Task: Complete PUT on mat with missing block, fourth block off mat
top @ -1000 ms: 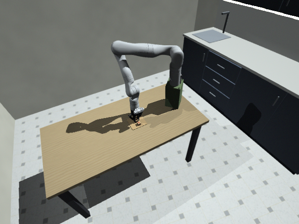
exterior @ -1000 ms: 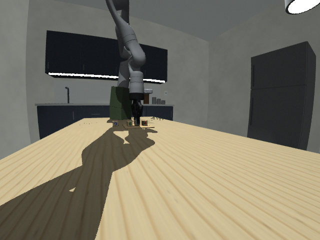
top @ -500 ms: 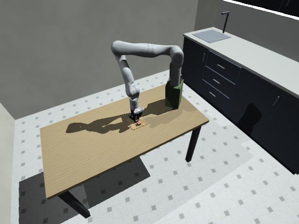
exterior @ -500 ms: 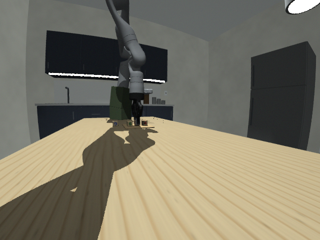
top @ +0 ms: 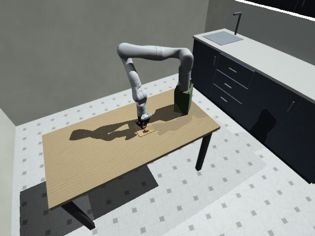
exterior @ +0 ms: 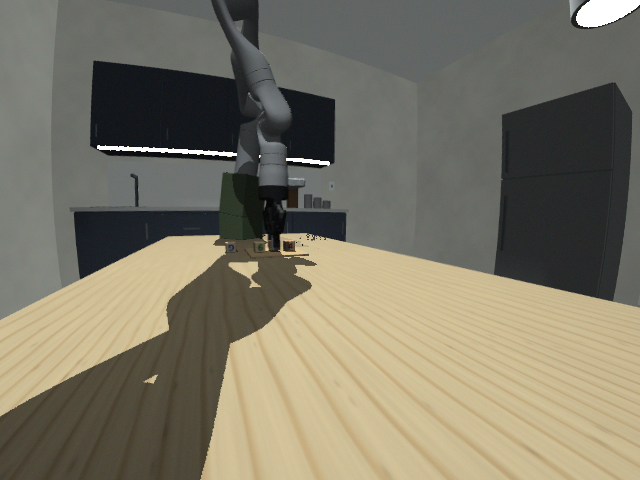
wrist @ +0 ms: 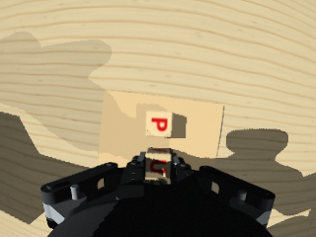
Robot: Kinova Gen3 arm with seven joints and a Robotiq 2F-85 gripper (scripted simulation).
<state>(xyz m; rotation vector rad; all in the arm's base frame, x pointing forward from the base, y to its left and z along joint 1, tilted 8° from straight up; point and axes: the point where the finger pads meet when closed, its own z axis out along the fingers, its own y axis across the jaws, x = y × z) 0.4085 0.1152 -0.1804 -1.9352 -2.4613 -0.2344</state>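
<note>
My hand is 3 cm above the mat.
</note>
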